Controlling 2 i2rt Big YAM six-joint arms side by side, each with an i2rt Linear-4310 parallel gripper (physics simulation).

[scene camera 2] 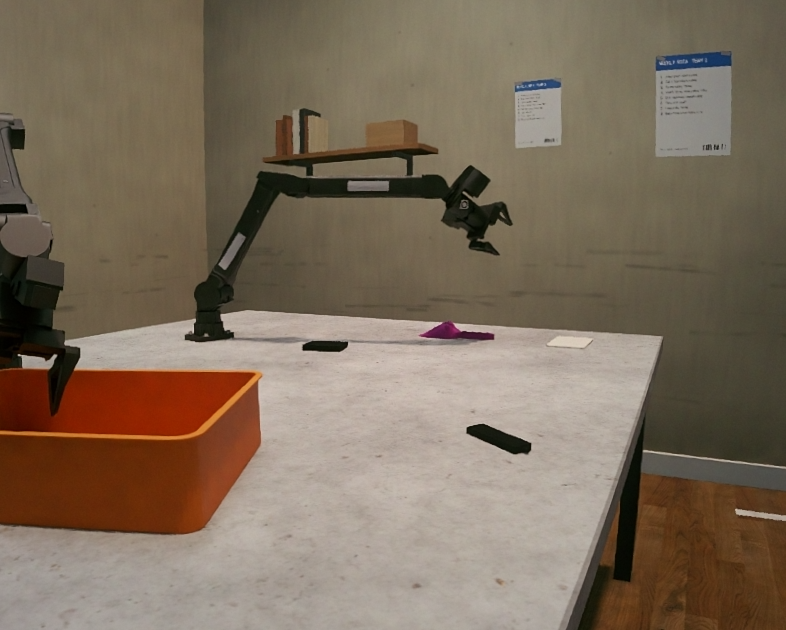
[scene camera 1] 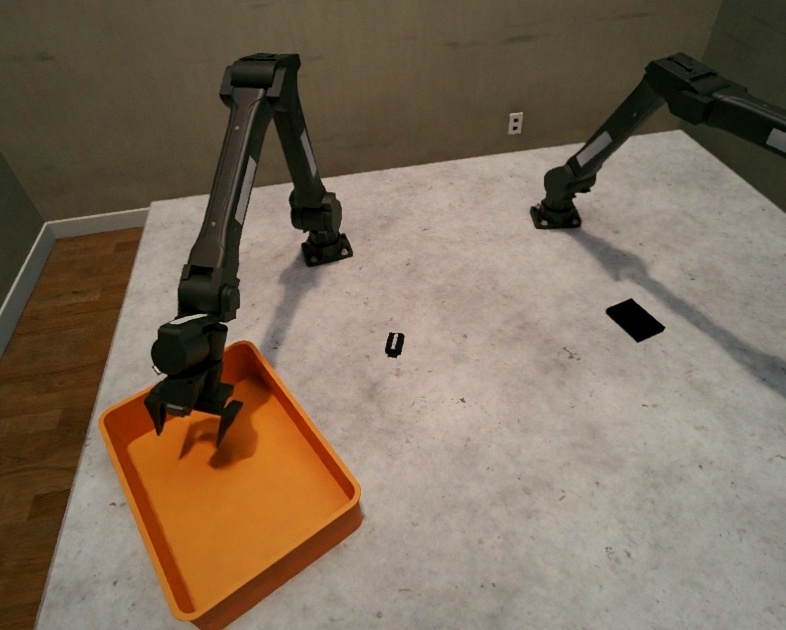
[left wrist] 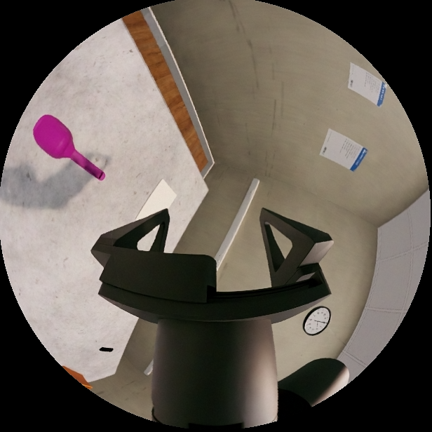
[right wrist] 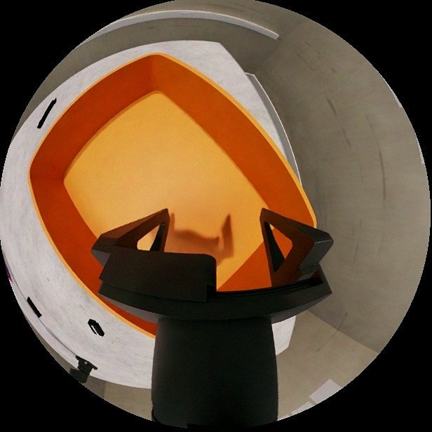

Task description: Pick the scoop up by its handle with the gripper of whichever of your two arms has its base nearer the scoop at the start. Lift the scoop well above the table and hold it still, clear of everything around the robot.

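Places are measured from the left arm's base along level axes (x ahead, y left, z up), in metres.
Where they show: left gripper, fingertip midpoint: [scene camera 2: 504,240]; right gripper, fingertip midpoint: [scene camera 2: 12,411] [scene camera 1: 188,440]; left arm's base, origin of the base link: [scene camera 2: 209,338] [scene camera 1: 554,219]; right arm's base, origin of the base link: [scene camera 1: 327,252].
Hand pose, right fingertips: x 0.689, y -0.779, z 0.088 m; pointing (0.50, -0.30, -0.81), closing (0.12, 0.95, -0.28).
Each offset is from my right fingertips to the top centre of the thing.
A magenta scoop {0.117 m back, 1.198 m left, 0.042 m down} [scene camera 2: 448,330] [left wrist: 53,137] lies on the table; its narrow handle points toward the white flat piece in the left wrist view. A sliver of magenta shows at the left edge of the right wrist view. My left gripper [scene camera 2: 493,233] [left wrist: 214,212] is open and empty, high above the table, apart from the scoop. It does not show in scene camera 1. My right gripper [scene camera 1: 190,438] [right wrist: 214,212] is open and empty over the orange bin, far from the scoop; one of its fingers shows at the left of scene camera 2.
The orange bin {0.031 m ahead, 0.063 m left, 0.012 m up} [scene camera 1: 350,482] [scene camera 2: 226,420] [right wrist: 300,192] stands under my right gripper. A black flat block {0.302 m back, 0.857 m left, 0.073 m down} [scene camera 1: 635,320] [scene camera 2: 324,345], a small black piece with a white mark {0.261 m back, 0.342 m left, 0.072 m down} [scene camera 1: 394,344], a black bar {0.383 m ahead, 0.477 m left, 0.078 m down} [scene camera 2: 498,438] and a white flat piece {0.187 m ahead, 1.290 m left, 0.083 m down} [scene camera 2: 569,341] [left wrist: 161,197] lie on the table.
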